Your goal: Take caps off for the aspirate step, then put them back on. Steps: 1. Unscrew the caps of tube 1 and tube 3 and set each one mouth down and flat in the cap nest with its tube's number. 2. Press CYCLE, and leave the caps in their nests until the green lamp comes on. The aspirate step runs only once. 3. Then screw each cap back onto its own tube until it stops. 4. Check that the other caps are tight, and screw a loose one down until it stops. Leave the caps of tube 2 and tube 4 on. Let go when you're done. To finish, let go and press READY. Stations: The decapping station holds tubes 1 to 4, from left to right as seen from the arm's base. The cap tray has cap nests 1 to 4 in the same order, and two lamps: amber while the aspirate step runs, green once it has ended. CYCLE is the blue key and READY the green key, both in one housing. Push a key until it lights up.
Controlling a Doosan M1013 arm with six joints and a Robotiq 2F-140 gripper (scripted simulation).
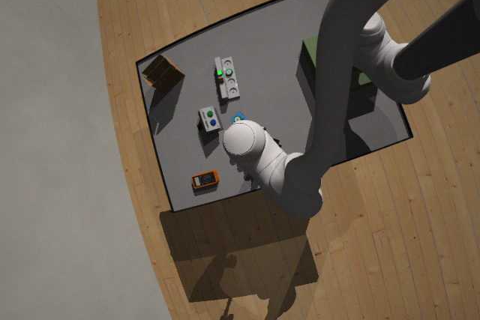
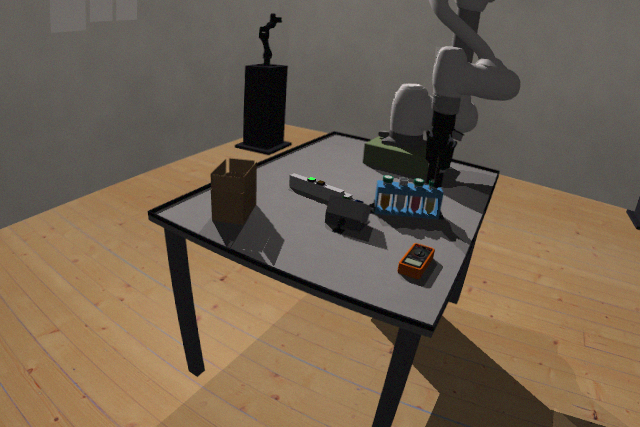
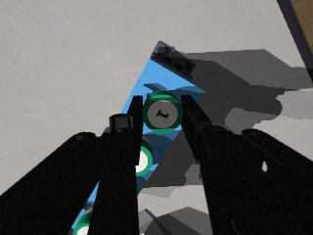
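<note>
My hand is 3 cm above the cap 1. Round my hand: cap 2: 5 cm to the right, 3 cm below, 2 cm ahead; then key housing: 22 cm to the right, 20 cm ahead, 9 cm below; then blue key: 19 cm to the right, 18 cm ahead, 8 cm below.
</note>
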